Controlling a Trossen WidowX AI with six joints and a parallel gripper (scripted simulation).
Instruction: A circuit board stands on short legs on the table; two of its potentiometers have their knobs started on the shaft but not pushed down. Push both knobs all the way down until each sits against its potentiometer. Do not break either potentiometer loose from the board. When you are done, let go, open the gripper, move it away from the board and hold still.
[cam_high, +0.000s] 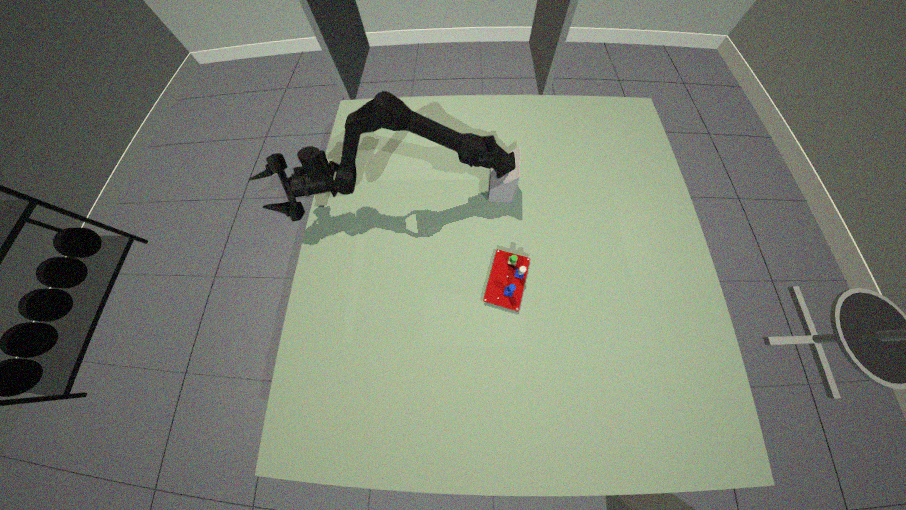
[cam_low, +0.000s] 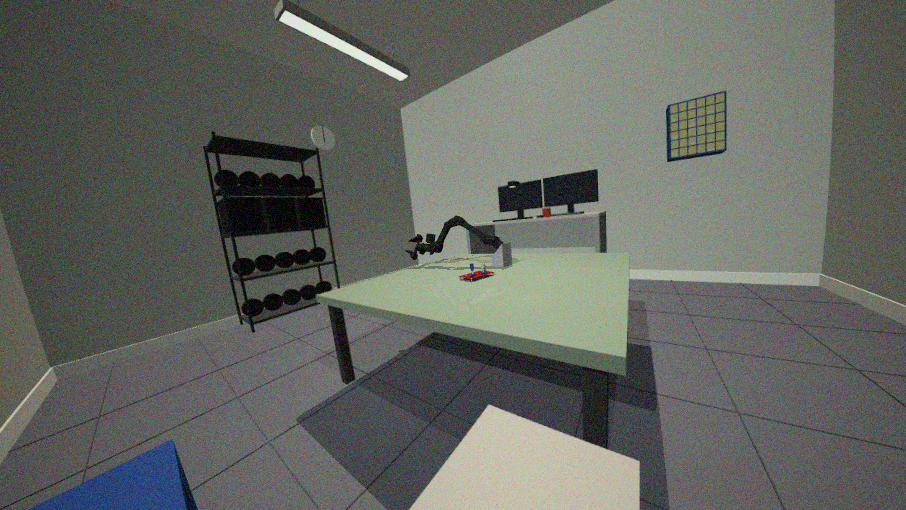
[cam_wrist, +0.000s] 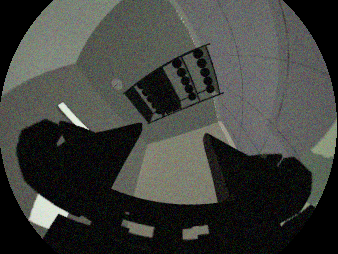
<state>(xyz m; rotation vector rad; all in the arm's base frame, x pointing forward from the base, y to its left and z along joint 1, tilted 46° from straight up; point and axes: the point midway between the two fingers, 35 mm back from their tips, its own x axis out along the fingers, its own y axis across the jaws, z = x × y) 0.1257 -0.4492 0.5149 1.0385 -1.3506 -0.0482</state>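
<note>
The blue knob lies 720 mm to the left of my gripper tip, 230 mm ahead of it and 90 mm below it.
</note>
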